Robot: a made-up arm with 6 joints.
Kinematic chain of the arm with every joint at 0, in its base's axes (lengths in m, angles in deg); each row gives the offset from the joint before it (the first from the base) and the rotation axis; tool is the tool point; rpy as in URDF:
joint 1: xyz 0 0 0.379 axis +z
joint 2: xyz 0 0 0 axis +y
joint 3: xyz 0.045 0 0.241 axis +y
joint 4: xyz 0.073 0 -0.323 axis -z
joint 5: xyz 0 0 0 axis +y
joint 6: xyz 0.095 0 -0.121 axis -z
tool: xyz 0 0 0 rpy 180 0 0
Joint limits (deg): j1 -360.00..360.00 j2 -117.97..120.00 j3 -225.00..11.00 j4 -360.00..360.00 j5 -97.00..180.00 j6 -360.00..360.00
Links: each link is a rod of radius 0.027 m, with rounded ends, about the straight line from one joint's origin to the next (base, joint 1, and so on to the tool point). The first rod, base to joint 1, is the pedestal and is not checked.
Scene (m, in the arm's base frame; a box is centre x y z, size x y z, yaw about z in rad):
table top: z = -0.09
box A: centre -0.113 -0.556 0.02 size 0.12 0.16 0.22 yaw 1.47
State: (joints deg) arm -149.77 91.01 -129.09 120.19 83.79 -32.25
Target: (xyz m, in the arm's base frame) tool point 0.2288 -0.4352 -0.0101
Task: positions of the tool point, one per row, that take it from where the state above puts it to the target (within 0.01 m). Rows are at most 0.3 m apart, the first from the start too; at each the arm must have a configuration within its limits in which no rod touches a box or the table.
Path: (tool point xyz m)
1: -0.4461 -0.5356 0.2944
2: -0.3263 -0.6105 0.5433
3: -0.1625 -0.5675 0.7807
4: -0.0747 -0.6778 0.5615
5: 0.0465 -0.6847 0.3360
6: 0.1588 -0.5943 0.1379
7: 0.2288 -0.4352 -0.0101

